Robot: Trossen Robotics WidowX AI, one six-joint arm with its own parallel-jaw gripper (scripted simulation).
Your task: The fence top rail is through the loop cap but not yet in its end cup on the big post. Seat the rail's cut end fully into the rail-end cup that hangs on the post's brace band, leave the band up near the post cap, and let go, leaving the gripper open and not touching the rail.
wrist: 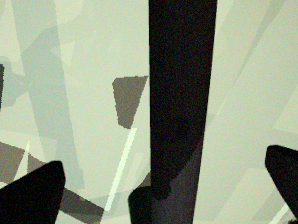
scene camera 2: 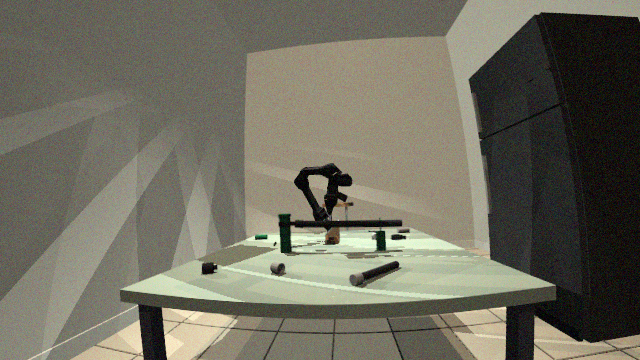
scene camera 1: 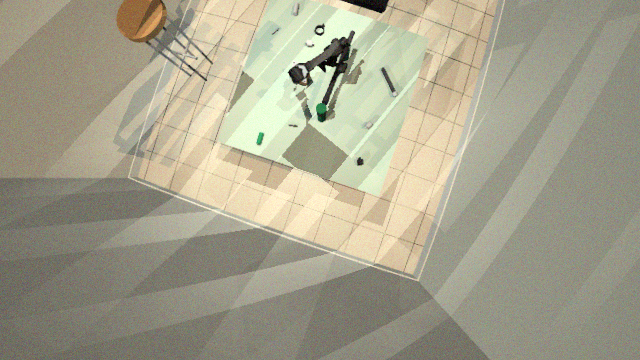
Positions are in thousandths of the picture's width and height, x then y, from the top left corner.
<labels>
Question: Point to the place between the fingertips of the gripper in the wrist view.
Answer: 562,730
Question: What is the gripper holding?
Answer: Nothing.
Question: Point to a black top rail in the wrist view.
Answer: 606,208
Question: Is the gripper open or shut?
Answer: Open.
</labels>
